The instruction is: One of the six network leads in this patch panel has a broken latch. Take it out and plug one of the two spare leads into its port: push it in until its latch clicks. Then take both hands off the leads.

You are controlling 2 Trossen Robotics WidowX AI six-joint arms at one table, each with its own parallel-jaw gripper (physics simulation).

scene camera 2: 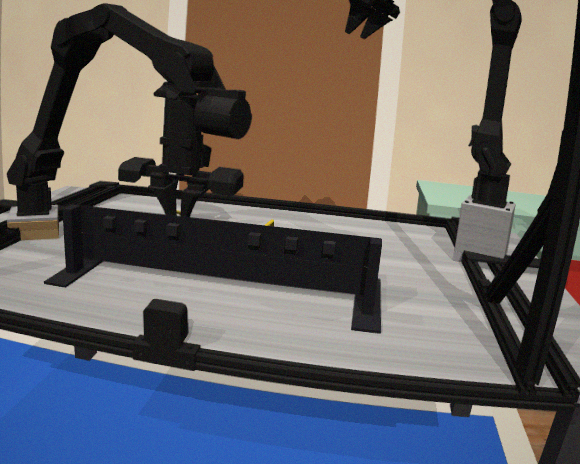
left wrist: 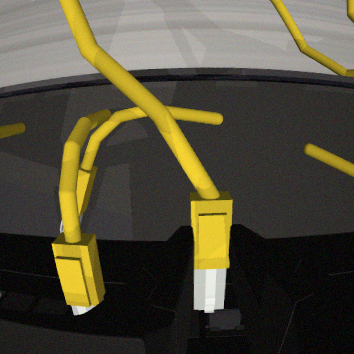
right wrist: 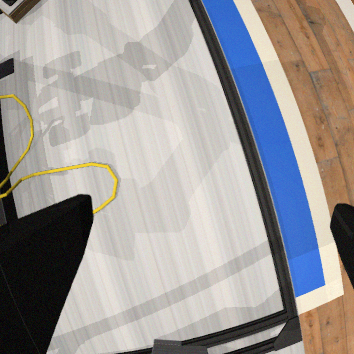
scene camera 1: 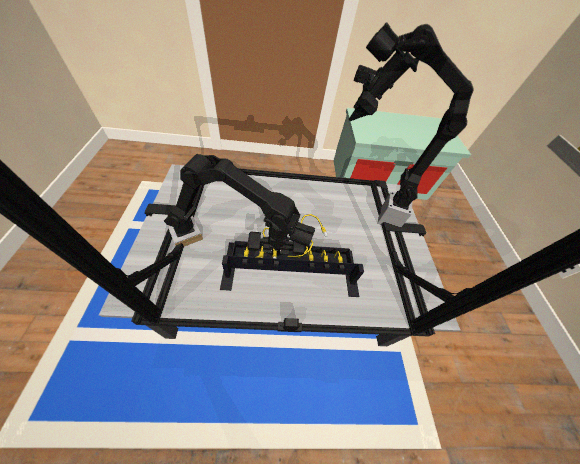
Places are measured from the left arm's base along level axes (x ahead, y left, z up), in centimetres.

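Where they show: left gripper, fingertip midpoint: (left wrist: 209, 236) (scene camera 1: 274, 254); right gripper, fingertip midpoint: (scene camera 2: 354, 35) (right wrist: 219, 212) (scene camera 1: 351, 114); left arm's base, link origin: (scene camera 2: 33, 211) (scene camera 1: 183, 228); right arm's base, link origin: (scene camera 2: 489, 202) (scene camera 1: 400, 202).
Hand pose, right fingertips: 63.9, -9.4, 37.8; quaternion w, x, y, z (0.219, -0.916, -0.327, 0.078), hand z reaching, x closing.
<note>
Each offset is from my right fingertips to the top centre of the thing, as dx, dy, dz. "spot": to the spot under its first point. Level surfaces: height alone.
The black patch panel {-34.6, -24.1, -31.3} (scene camera 1: 295, 265) (scene camera 2: 215, 255) stands mid-table with yellow leads along it. My left gripper (scene camera 1: 276, 248) (scene camera 2: 177, 214) (left wrist: 209, 236) is shut on a yellow lead {-40.2, -20.1, -33.5} (left wrist: 212, 240) (scene camera 1: 274, 253) at the third position from the left. That lead is upright, and its clear plug shows below the boot, just above a small dark block. A neighbouring lead {-44.8, -18.7, -32.7} (left wrist: 79, 275) (scene camera 1: 261, 253) stands to its left. Another lead {spot: -44.9, -16.1, -39.1} (left wrist: 86, 192) lies tilted behind that one. A loose lead end {spot: -12.7, -16.3, -41.1} (scene camera 1: 324, 231) shows behind the panel. My right gripper (scene camera 1: 354, 116) (scene camera 2: 356, 34) (right wrist: 219, 212) is open and empty, high and far back.
Three more leads {-29.8, -28.3, -32.7} (scene camera 1: 311, 256) {-25.3, -31.1, -32.7} (scene camera 1: 325, 257) {-20.8, -34.0, -32.7} (scene camera 1: 340, 258) stand in the panel's right half. A yellow cable {spot: -17.7, -6.4, -41.7} (right wrist: 90, 164) loops over the table {dz -42.2} (right wrist: 165, 280). A black frame bar (scene camera 1: 225, 324) (scene camera 2: 280, 367) runs along the front edge. A green cabinet (scene camera 1: 400, 132) stands beyond the table.
</note>
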